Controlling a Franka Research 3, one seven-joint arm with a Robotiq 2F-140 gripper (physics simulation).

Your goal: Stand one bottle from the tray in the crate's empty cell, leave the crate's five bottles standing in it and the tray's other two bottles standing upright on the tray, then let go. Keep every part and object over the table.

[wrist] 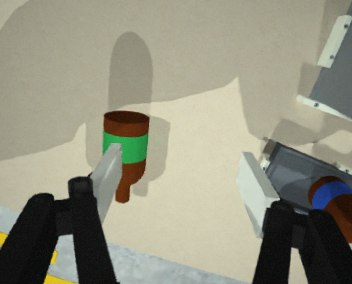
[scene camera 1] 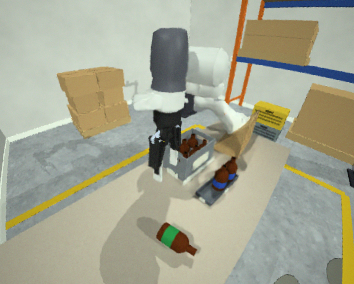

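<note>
A brown bottle with a green band (scene camera 1: 172, 237) (wrist: 137, 148) lies on its side on the table, apart from the tray. The dark tray (scene camera 1: 204, 195) (wrist: 289, 174) holds two upright brown bottles with blue bands, a nearer one (scene camera 1: 219, 180) and a farther one (scene camera 1: 232, 168); part of one blue-banded bottle (wrist: 332, 196) shows in the wrist view. The grey crate (scene camera 1: 186, 169) (wrist: 334, 82) holds several brown bottles (scene camera 1: 193, 141); its cells are partly hidden. My gripper (scene camera 1: 166, 167) (wrist: 180, 164) is open and empty, above the table beside the crate's left side.
The beige table (scene camera 1: 250, 185) (wrist: 200, 220) has its edge at the bottom of the wrist view. A brown cardboard piece (scene camera 1: 237, 140) stands behind the tray, beside the crate. Stacked boxes (scene camera 1: 95, 100), a yellow crate (scene camera 1: 271, 114) and a shelf rack (scene camera 1: 237, 55) stand beyond the table.
</note>
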